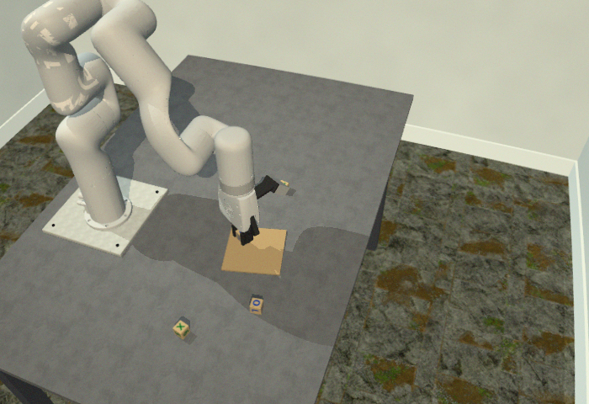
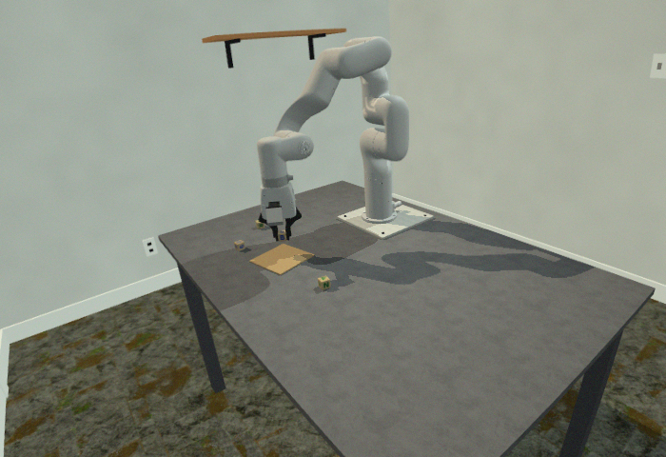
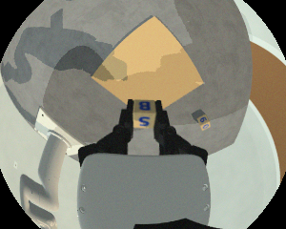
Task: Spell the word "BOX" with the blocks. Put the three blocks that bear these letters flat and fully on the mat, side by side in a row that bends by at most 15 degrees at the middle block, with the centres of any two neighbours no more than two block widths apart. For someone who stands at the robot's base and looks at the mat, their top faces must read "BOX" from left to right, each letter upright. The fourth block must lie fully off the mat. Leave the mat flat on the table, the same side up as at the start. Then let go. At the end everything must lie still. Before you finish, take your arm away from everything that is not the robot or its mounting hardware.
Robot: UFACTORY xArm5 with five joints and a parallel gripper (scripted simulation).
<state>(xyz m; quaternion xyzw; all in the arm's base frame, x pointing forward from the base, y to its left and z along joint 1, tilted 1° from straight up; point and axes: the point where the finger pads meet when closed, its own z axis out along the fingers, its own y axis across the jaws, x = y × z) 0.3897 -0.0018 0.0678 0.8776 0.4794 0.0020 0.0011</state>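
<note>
Right now my hand is 70 mm above the tan mat, 20 mm to the right of it and 20 mm short of it. From my hand the other things lie so: X block (250 mm to the right, 60 mm below, 40 mm behind); B block (10 mm below); O block (140 mm to the right, 90 mm ahead, 60 mm below).
</note>
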